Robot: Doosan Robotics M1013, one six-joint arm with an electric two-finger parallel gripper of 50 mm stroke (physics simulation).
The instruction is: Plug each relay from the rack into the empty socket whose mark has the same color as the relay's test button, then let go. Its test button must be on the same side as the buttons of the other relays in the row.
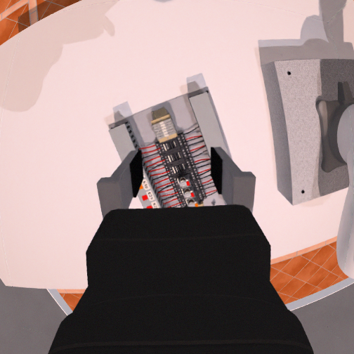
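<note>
My gripper (pixel 176 162) is open, with nothing between its fingers. It hangs above a grey wired panel (pixel 142 116) that lies tilted on the table. Between the fingers runs a row of black sockets (pixel 175 156) with red and black wires on both sides. Several upper sockets look empty. Lower in the row sit relays (pixel 183 182) with small red spots, partly hidden by the gripper body. A white label strip (pixel 148 195) with red marks shows near the left finger. The relay rack does not show, and the socket mark colors cannot be told.
A beige-ended block (pixel 164 125) stands at the row's upper end. Grey wire ducts (pixel 206 115) flank the panel. At the right, a large grey speckled block (pixel 292 130) stands on the pale table (pixel 75 165), with a light grey rounded part beside it. Orange floor tiles lie beyond the table edge.
</note>
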